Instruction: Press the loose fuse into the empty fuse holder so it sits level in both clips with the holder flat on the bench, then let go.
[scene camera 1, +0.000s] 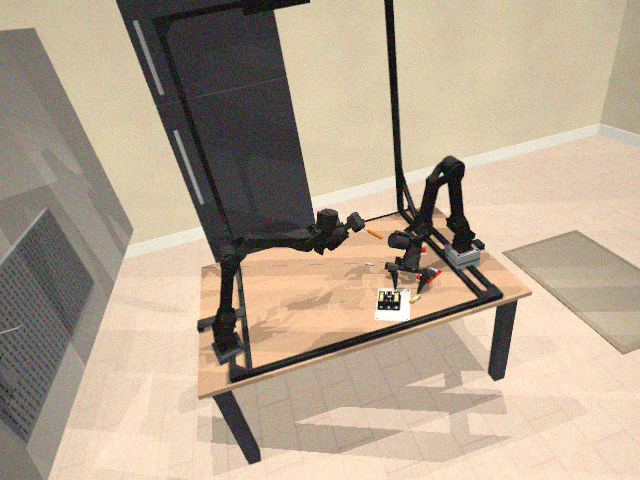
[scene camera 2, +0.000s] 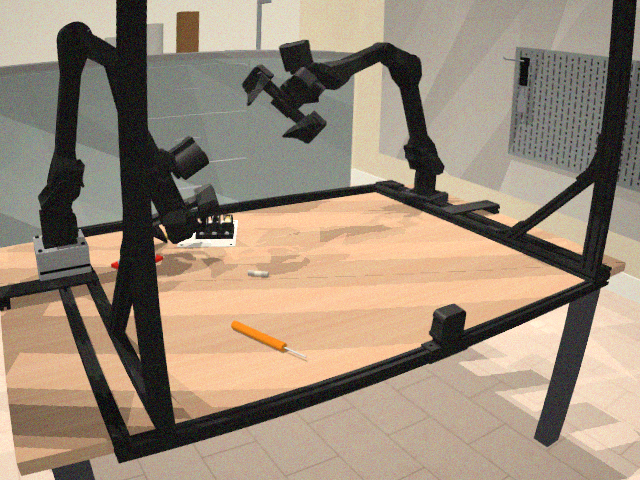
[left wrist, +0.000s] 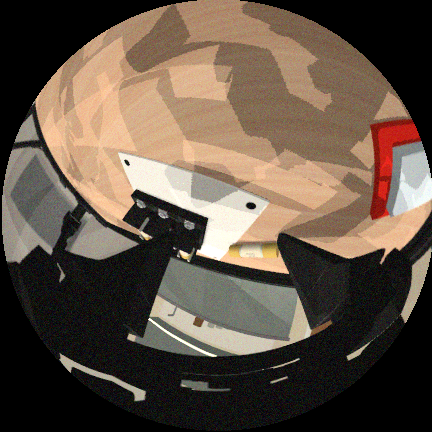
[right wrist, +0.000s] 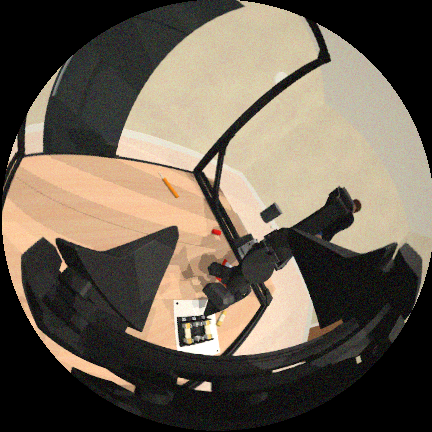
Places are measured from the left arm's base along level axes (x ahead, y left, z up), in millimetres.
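Pixels of known places: left gripper, fingertip midpoint: (scene camera 1: 406, 292) (left wrist: 227, 237) (right wrist: 213, 310); right gripper, fingertip midpoint: (scene camera 2: 266, 119) (right wrist: 234, 232); left arm's base at its link origin: (scene camera 1: 462, 247) (scene camera 2: 59, 240); right arm's base at its link origin: (scene camera 1: 227, 345) (scene camera 2: 424, 192) (left wrist: 82, 206).
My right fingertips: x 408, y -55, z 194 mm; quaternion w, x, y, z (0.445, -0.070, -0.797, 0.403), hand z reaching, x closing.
Ahead of a thing's pixels: the offset from my right fingertips to its top centre. "*": to the spot under its first point.
The loose fuse {dx -142, dy +179, dz -255 mm} (scene camera 1: 415, 298) (left wrist: 253, 250) (right wrist: 221, 318), pale with yellow caps, lies on the table beside the white plate (scene camera 1: 392, 315) (left wrist: 225, 220) (right wrist: 182, 309). The black fuse holder {* dx -48, dy +149, dz -261 mm} (scene camera 1: 388, 300) (scene camera 2: 215, 228) (right wrist: 195, 331) stands on that plate; in the right wrist view fuses sit at its two sides and its middle place looks empty. My left gripper (scene camera 1: 407, 290) (left wrist: 227, 237) is open and empty, low over the plate's edge near the loose fuse. One left finger hides part of the holder in the left wrist view. My right gripper (scene camera 2: 267, 119) (right wrist: 234, 232) is open and empty, raised high above the table.
A small silvery cylinder {dx -65, dy -98, dz -261 mm} (scene camera 1: 370, 264) (scene camera 2: 257, 273) lies mid-table. An orange-handled screwdriver {dx -160, dy -325, dz -258 mm} (scene camera 1: 373, 233) (scene camera 2: 258, 335) (right wrist: 170, 187) lies farther off. A red-edged object {* dx -213, dy +83, dz -265 mm} (left wrist: 380, 175) lies near the left arm, with a small red piece {dx -301, dy -89, dz -253 mm} (scene camera 1: 422, 250) (right wrist: 216, 232). A black frame edges the table.
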